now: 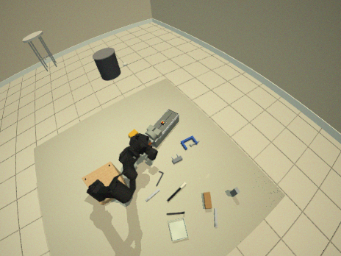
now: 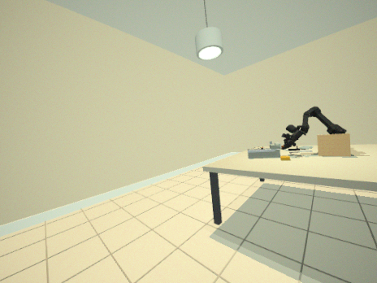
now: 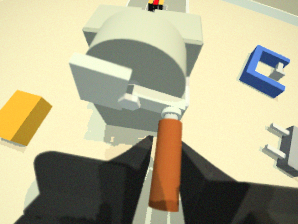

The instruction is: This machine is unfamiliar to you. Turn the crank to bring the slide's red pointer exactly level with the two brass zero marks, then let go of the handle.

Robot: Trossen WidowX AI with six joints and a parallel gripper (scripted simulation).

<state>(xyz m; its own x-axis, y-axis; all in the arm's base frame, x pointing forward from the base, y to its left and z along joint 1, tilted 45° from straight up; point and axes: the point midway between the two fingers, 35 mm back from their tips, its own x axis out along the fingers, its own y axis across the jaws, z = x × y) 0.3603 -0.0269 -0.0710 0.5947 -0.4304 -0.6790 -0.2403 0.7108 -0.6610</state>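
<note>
The brown crank handle is 30 mm above my gripper tip and 20 mm behind it. Round my gripper tip: red pointer 150 mm ahead, 70 mm to the left, 30 mm above; grey clamp 150 mm to the right, 70 mm ahead, 50 mm below; orange block 180 mm to the left, 40 mm below, 30 mm behind.
</note>
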